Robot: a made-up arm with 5 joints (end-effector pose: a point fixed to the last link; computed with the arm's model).
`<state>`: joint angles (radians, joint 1 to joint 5).
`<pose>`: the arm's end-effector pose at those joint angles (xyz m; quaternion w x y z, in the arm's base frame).
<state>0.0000 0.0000 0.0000 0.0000 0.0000</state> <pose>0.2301 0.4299 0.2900 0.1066 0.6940 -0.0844 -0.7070</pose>
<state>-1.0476 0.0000 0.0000 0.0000 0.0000</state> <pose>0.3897 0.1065 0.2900 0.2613 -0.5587 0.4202 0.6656</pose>
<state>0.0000 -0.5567 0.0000 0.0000 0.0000</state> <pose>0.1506 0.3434 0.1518 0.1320 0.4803 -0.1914 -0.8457</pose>
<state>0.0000 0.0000 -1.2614 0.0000 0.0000</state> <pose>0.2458 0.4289 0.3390 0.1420 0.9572 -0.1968 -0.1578</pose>
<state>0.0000 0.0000 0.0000 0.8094 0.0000</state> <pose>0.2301 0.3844 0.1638 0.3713 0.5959 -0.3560 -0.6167</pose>
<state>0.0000 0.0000 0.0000 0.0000 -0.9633</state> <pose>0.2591 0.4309 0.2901 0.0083 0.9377 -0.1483 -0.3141</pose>
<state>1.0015 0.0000 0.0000 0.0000 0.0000</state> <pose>-0.1147 0.4602 0.2900 0.4330 0.6493 0.2591 -0.5690</pose>
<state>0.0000 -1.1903 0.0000 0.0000 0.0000</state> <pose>-0.0179 0.2452 0.0868 0.1484 0.1932 -0.2948 -0.9240</pose>
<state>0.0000 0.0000 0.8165 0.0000 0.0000</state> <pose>0.1969 0.4365 0.2823 0.0602 0.3699 0.0091 -0.9271</pose>
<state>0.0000 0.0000 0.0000 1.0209 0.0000</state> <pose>0.2301 0.3573 0.1403 0.4321 0.5534 -0.4191 -0.5757</pose>
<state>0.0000 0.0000 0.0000 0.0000 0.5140</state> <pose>0.2183 0.4283 0.3006 0.1504 0.4941 -0.0413 -0.8553</pose>
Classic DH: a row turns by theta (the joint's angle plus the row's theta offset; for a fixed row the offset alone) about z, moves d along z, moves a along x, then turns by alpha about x. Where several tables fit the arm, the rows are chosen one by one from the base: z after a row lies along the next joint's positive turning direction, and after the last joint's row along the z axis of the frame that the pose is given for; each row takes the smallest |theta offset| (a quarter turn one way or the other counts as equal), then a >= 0, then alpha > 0; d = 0 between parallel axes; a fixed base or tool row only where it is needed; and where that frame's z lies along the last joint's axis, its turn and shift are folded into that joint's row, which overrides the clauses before.
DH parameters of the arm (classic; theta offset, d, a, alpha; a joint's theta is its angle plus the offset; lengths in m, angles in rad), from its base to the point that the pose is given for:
base (fixed): 1.344 0 0.1334 0
joint 1: -0.9312 0.4783 -0.0057 1.2404
joint 2: -1.2113 0.0581 0.1733 -2.4706
joint 3: 0.4712 0.2138 0.0537 -1.7797
joint 4: -0.1595 -0.0823 -0.0188 1.5364
joint 5: 0.0256 0.1705 0.0281 -1.5624
tool (fixed): 0.3818 0.0138 0 0

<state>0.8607 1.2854 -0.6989 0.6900 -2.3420</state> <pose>-0.1779 0.4456 0.7366 0.5282 -0.3293 0.0493 -0.7811</pose>
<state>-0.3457 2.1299 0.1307 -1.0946 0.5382</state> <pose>-0.1154 0.2888 0.6652 0.3165 0.7472 0.5844 -0.0034</pose>
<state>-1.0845 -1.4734 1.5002 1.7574 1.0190</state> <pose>0.0778 0.3986 0.3643 0.2114 -0.6261 0.5704 -0.4878</pose>
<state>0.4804 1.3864 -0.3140 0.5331 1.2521</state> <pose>-0.0873 0.5017 0.6623 0.2614 0.7843 0.1210 -0.5495</pose>
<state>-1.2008 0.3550 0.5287 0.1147 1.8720</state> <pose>0.4127 0.0793 0.4151 0.2860 0.1244 -0.2483 0.9171</pose>
